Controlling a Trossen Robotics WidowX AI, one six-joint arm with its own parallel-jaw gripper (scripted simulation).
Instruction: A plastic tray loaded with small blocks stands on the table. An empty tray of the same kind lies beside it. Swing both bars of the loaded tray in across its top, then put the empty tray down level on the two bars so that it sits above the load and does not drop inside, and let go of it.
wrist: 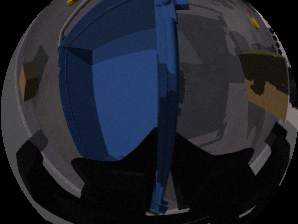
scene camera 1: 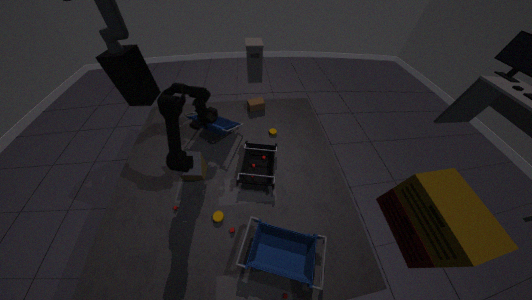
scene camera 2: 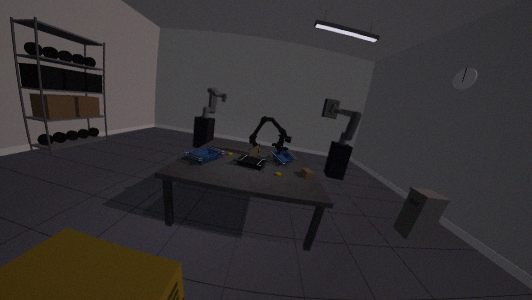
Scene:
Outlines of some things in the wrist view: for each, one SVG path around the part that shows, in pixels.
My gripper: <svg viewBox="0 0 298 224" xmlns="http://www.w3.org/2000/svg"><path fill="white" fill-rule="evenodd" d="M290 144L279 133L271 144L269 159L255 176L247 165L254 155L253 148L213 156L176 132L170 175L173 177L176 190L174 193L177 197L178 210L190 209L188 212L169 216L146 216L156 183L157 127L148 133L148 137L142 140L132 153L120 161L97 161L85 157L73 159L71 164L74 172L85 183L80 197L61 188L53 176L49 175L43 167L44 156L31 141L27 140L21 145L19 152L16 152L16 161L21 179L31 193L33 201L72 224L250 224L277 192L289 164Z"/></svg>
A blue tray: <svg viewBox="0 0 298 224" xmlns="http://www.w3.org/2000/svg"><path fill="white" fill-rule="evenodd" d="M84 0L61 28L57 48L60 100L69 133L82 159L85 157L97 161L120 161L132 153L133 149L148 137L148 133L157 127L156 183L149 208L152 210L146 213L152 216L165 214L168 201L162 200L170 175L180 107L177 10L189 10L190 7L186 0L100 0L74 24L69 34L64 36L65 28L74 16L90 2Z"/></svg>

